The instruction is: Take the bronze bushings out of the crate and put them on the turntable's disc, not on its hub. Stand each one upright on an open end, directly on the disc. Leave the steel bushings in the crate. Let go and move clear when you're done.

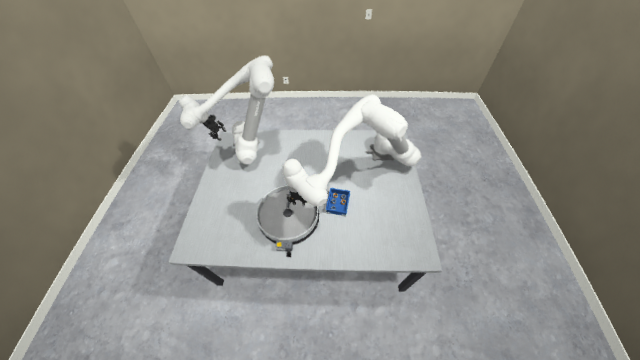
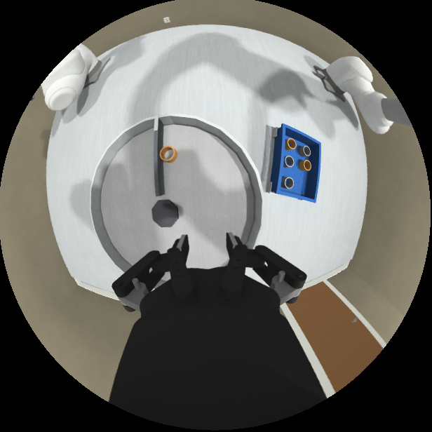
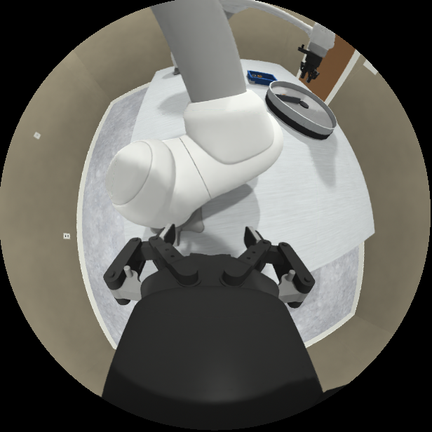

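A bronze bushing (image 2: 174, 156) stands upright on the turntable's disc (image 1: 275, 222) (image 2: 130, 175) (image 3: 320, 113), right beside the dark divider bar and apart from the hub (image 1: 288, 213) (image 2: 165, 213). The blue crate (image 1: 337, 213) (image 2: 302, 133) holds two bronze bushings, one at the upper left (image 2: 288, 144) and one at the right (image 2: 302, 166), and three steel bushings (image 2: 301, 151) (image 2: 285, 162) (image 2: 285, 183). My left gripper (image 2: 206, 240) (image 3: 303, 79) is open and empty above the disc, away from the standing bushing. My right gripper (image 1: 222, 134) (image 3: 209, 232) is open and empty, far from turntable and crate.
A raised wall rings the disc, and the divider bar (image 2: 159, 165) runs from it toward the hub. A small box with a yellow button (image 1: 279, 245) sits at the turntable's front. A grey strip (image 2: 270, 160) lies between turntable and crate. The left forearm reaches over the table.
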